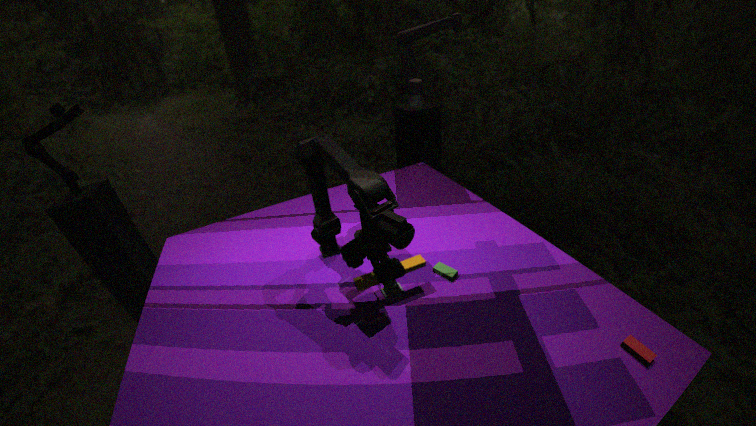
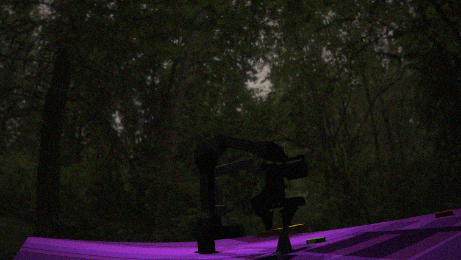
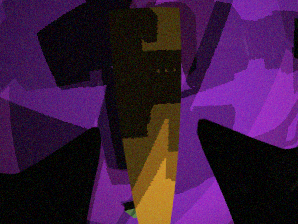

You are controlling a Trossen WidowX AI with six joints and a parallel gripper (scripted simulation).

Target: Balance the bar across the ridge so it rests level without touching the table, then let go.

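My gripper tip is now 3 cm to the right of the yellow bar. Also, from my gripper tip: red block 47 cm ahead, 43 cm to the left, 7 cm below; green block 2 cm ahead, 20 cm to the left, 7 cm below.
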